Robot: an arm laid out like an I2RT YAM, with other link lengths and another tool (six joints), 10 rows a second.
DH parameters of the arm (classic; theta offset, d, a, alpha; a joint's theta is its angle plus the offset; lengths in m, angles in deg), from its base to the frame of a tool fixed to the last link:
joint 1: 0 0.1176 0.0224 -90
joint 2: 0 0 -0.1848 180
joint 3: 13.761 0 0.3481 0
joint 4: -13.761 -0.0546 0.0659 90
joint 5: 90 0.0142 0 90
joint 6: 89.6 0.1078 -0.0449 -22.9
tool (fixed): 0 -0.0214 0 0
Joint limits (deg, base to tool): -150..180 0..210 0..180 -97..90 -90..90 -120..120
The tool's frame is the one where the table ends.
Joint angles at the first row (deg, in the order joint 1, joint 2, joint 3, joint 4, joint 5, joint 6):
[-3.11, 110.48, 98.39, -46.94, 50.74, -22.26]
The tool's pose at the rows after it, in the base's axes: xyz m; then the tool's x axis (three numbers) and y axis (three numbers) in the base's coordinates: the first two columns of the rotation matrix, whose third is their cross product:
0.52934 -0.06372 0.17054 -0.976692 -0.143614 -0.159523 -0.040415 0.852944 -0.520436
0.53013 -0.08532 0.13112 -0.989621 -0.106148 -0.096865 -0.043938 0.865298 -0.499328
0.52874 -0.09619 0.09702 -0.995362 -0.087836 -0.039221 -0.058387 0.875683 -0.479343
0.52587 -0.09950 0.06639 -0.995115 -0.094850 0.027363 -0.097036 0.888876 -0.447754
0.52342 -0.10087 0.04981 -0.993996 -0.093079 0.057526 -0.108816 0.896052 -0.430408
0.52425 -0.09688 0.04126 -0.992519 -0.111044 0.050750 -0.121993 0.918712 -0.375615
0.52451 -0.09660 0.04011 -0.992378 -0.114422 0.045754 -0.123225 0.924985 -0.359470
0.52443 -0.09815 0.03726 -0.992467 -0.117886 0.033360 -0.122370 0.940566 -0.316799
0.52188 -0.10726 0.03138 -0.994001 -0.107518 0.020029 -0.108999 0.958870 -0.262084
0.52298 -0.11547 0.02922 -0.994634 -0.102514 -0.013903 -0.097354 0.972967 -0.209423
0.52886 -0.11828 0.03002 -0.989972 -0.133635 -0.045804 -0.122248 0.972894 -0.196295
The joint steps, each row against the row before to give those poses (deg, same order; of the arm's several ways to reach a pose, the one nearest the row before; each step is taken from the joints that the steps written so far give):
[-3.02, 3.95, 0.00, 0.22, -0.63, 0.00]
[-2.38, 4.40, 0.00, 0.48, -0.81, -0.02]
[-1.25, 3.75, 0.00, 0.24, -0.61, -0.07]
[-0.61, 3.17, 0.00, -0.30, -1.25, -1.00]
[-0.26, 1.77, 0.00, -0.22, -0.57, 0.04]
[-0.03, 0.59, 0.00, 0.00, -3.52, -0.02]
[-0.10, 0.03, 0.00, 0.00, -1.07, 0.00]
[-0.55, 0.00, -0.07, -0.07, -2.77, 0.02]
[-1.51, 0.02, -0.46, 0.18, -3.46, -0.02]
[-1.40, 0.00, -0.08, 1.02, -3.73, -0.26]
[-0.59, 0.00, -0.03, 2.65, -1.97, -2.30]

